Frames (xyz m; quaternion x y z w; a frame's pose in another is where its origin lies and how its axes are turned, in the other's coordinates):
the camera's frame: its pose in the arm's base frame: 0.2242 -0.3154 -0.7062 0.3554 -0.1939 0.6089 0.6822
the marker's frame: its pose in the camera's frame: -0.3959 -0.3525 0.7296 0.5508 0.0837 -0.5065 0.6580
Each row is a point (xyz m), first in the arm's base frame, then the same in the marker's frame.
Working: the arm's base frame: its pose in the marker's frame: 0.4222 0.3863 -1.2795 -0.6569 -0.4449 -0.1917 0.5778

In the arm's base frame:
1: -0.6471 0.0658 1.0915
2: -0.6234 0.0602 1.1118
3: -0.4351 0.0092 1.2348
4: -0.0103 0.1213 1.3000
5: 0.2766 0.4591 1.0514
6: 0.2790 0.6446 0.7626
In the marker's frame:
1: -0.1544 1.1702 -2.0964
2: -0.1517 1.1973 -2.0802
3: -0.1252 1.3768 -1.9378
4: 0.1735 1.5987 -1.6953
5: 0.6632 1.4932 -1.6100
6: 0.8898 1.2374 -1.6426

